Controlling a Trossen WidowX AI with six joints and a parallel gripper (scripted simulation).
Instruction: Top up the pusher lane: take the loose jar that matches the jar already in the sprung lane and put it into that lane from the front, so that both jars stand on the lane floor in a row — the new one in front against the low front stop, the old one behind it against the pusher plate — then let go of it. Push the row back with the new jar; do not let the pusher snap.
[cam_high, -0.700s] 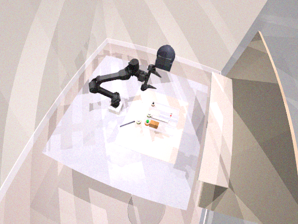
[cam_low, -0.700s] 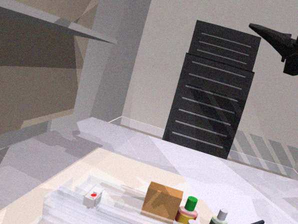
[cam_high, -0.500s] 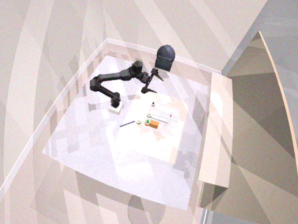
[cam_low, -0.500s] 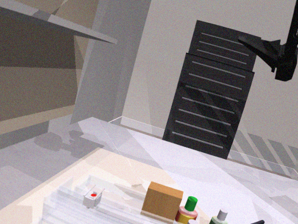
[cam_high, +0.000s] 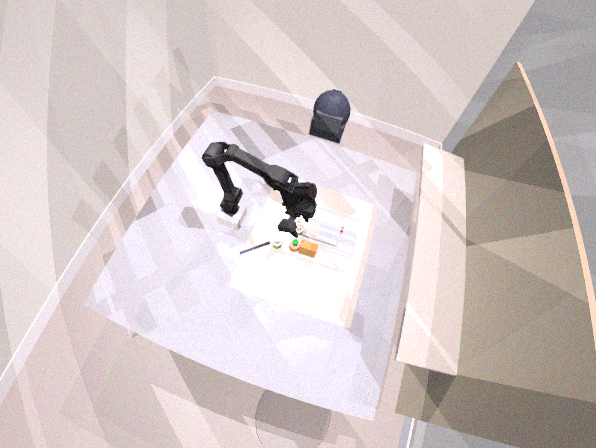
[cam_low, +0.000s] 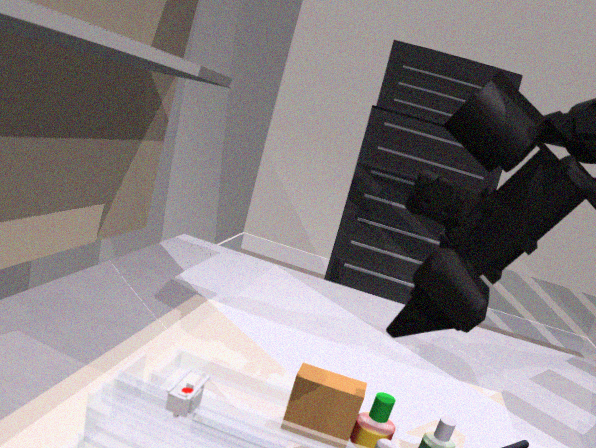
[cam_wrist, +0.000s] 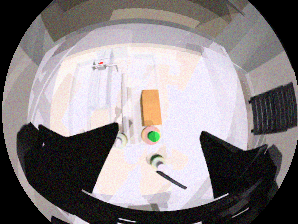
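Right now my gripper tip is 160 mm past the thin dark rod, 110 mm to the left of it and 170 mm above it. Round my gripper tip: sprung lane 100 mm ahead, 120 mm to the left, 150 mm below; brown box 50 mm ahead, 130 mm below.
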